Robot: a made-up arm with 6 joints.
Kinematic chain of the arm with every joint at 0, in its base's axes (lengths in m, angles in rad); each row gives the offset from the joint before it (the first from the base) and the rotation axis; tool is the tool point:
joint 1: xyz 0 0 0.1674 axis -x
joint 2: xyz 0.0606 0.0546 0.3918 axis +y
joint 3: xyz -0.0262 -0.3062 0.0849 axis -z
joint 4: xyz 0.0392 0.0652 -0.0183 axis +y
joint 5: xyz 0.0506 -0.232 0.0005 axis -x
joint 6: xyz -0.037 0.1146 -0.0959 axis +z
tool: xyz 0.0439 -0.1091 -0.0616
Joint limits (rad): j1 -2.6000..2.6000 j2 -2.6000..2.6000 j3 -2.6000..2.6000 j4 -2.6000..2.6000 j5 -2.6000..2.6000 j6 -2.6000..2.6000
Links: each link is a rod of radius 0.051 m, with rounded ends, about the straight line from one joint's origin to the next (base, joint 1, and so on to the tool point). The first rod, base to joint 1, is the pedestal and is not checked.
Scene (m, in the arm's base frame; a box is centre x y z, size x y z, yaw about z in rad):
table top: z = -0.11
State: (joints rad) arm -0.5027 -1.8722 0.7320 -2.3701 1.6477 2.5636
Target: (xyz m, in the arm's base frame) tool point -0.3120 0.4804 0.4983
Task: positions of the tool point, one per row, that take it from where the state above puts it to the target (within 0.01 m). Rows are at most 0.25 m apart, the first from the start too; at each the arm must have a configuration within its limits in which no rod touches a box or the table.
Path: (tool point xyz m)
1: -0.1669 -0.6255 0.2357
2: -0.1969 -0.5591 0.4222
3: -0.2255 -0.4368 0.5803
4: -0.2515 -0.2688 0.6924
5: -0.2740 -0.0715 0.7448
6: -0.2921 0.1347 0.7291
7: -0.3050 0.3263 0.6445
8: -0.3120 0.4804 0.4983

